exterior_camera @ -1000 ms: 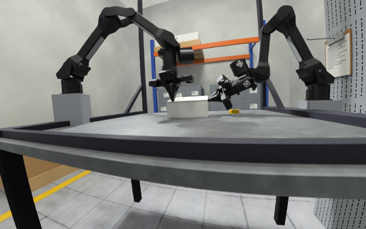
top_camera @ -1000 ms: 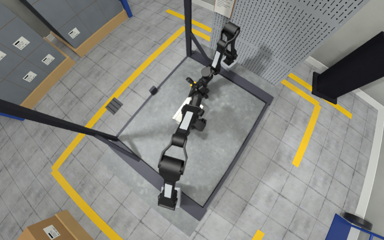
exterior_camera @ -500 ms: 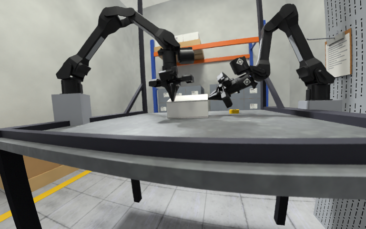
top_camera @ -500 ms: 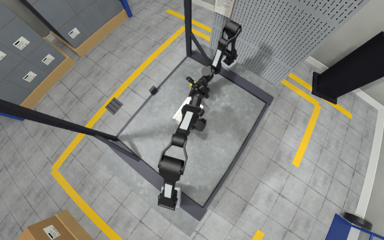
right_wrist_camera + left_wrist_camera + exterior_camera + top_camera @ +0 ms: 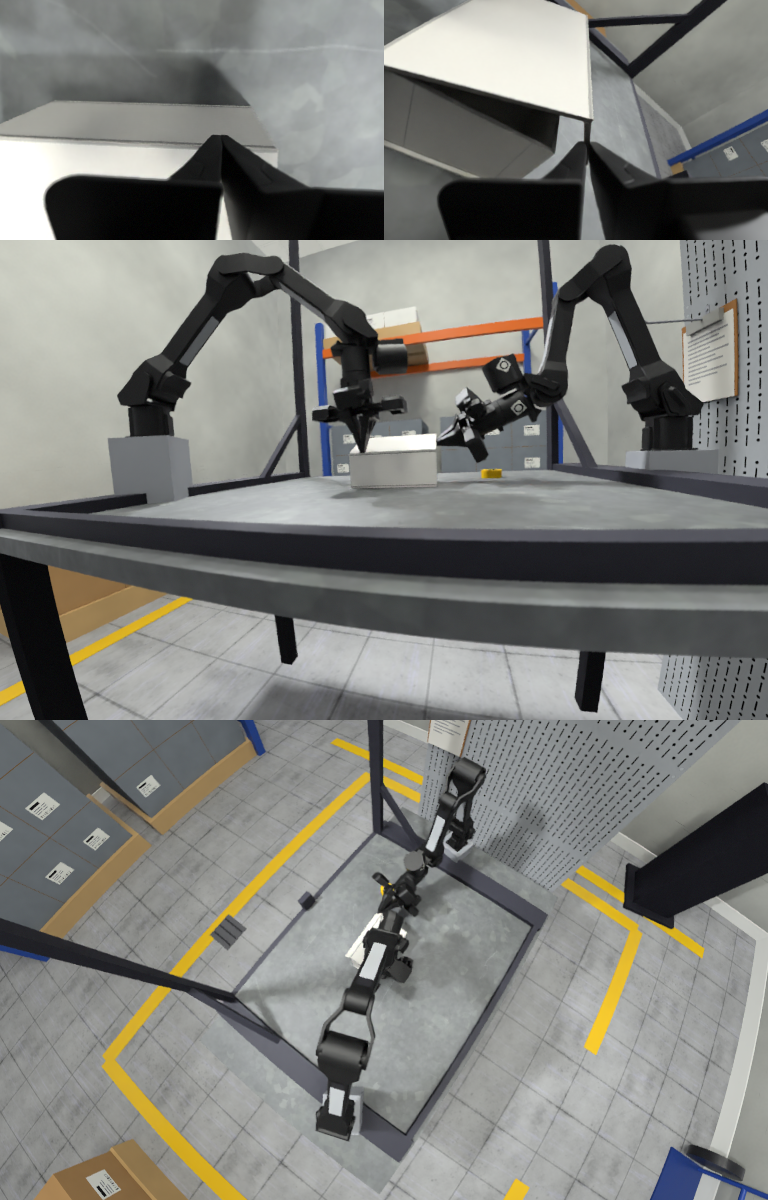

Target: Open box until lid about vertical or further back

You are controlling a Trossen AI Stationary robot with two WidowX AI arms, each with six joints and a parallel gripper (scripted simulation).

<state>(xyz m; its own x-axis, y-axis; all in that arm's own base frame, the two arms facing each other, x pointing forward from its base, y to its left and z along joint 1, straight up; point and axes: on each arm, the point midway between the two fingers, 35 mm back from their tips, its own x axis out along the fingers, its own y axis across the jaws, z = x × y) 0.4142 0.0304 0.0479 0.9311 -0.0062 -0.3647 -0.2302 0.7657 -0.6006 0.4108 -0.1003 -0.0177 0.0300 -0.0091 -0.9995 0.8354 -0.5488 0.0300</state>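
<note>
Now: left hand 120 mm to the left of the white box and 40 mm above it. The rest, counted from my left hand: small yellow ring: 40 mm behind, 110 mm to the left, 90 mm below.
My right gripper is now 70 mm to the right of the white box, 70 mm past it and 40 mm above it. Round my right hand: small yellow ring 300 mm to the left, 120 mm behind, 100 mm below.
</note>
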